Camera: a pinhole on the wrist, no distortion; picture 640 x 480 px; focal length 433.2 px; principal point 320.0 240.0 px. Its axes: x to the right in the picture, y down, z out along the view. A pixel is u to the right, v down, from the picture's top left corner.
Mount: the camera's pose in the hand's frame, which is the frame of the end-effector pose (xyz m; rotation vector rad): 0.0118 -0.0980 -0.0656 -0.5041 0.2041 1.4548
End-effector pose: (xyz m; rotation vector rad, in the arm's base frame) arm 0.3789 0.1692 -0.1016 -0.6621 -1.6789 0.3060
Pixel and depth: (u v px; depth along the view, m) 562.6 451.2 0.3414
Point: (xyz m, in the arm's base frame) 0.3408 0.2656 -0.4030
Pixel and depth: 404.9 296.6 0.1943
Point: 0.3081 0.1775 -0.1661
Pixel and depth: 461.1 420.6 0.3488
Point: 0.2804 0.2248 -0.3685
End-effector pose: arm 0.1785 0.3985 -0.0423 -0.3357 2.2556 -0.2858
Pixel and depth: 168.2 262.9 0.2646
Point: 0.3796 0.3395 -0.1129
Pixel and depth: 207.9 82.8 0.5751
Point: 0.5291 0.3300 -0.4689
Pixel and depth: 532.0 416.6 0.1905
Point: 0.2564 0.4907 -0.0350
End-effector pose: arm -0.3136 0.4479 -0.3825 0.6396 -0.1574 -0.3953
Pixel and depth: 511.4 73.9 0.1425
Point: -0.2741 0.4185 -0.3346
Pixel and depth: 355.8 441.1 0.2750
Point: -0.4781 0.4702 -0.2445
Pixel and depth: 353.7 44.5 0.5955
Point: -0.2162 0.2498 0.1339
